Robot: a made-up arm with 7 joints.
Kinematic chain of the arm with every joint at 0, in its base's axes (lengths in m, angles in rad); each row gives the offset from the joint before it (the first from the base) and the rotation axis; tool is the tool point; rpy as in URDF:
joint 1: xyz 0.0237 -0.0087 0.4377 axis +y
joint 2: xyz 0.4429 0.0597 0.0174 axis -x
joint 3: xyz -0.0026 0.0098 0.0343 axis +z
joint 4: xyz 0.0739 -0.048 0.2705 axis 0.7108 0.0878 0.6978
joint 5: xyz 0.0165 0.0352 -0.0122 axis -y
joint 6: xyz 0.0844 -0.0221 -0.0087 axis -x
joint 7: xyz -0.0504 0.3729 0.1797 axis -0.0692 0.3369 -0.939
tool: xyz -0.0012 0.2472 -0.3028 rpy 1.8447 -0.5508 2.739
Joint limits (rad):
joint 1: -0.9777..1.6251
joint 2: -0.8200..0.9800
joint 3: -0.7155..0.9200
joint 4: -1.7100..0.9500
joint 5: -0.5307..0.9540
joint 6: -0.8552..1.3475
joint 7: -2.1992..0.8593
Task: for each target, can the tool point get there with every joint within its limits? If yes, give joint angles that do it. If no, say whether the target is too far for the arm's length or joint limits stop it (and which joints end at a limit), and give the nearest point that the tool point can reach.
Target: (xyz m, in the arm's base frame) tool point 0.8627 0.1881 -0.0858
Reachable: yes | joints 0.5361 -0.5584 -0.1258 -1.1350 0.8155 -0.1101 -0.2808
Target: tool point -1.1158 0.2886 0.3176
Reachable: no: joint limits stop it (at a limit: joint 1, joint 2, joint 3) | nearest point -0.4833 0.3092 0.1115 | short by 0.666 m
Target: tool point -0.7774 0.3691 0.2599
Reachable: no: joint limits stop it (at a limit: joint 1, joint 2, joint 3) | nearest point -0.4719 0.3558 0.1431 | short by 0.327 m
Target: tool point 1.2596 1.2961 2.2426
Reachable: no: too far | nearest point 0.6057 0.5989 1.2876 | short by 1.351 m
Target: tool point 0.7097 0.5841 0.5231
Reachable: yes | joints -0.1724 0.0876 0.1994 -0.0300 0.6006 0.4230 0.0727
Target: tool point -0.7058 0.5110 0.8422
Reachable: no: joint limits stop it (at a limit: joint 1, joint 3, joint 4, joint 5) | nearest point -0.5057 0.4314 0.8873 | short by 0.220 m
